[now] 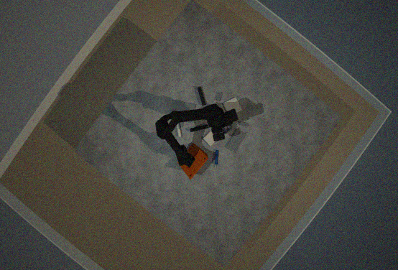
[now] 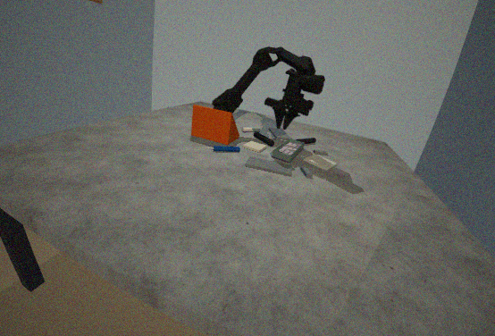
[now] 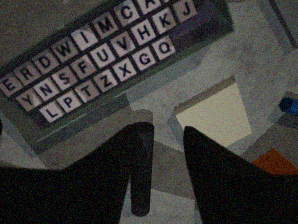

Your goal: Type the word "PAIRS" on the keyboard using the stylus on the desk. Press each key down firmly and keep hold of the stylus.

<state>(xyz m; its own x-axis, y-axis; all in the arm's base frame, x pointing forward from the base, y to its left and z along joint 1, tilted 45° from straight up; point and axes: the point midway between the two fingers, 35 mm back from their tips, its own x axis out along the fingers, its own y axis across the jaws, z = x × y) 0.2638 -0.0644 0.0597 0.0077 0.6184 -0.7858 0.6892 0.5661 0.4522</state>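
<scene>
Now: the blue stylus 190 mm behind my gripper tip, 150 mm to the right of it and 80 mm below it. From my gripper tip the other things lie so: cream pad (80 mm below, 80 mm behind, 30 mm to the right); white pad (170 mm ahead, 80 mm below, 40 mm to the right).
</scene>
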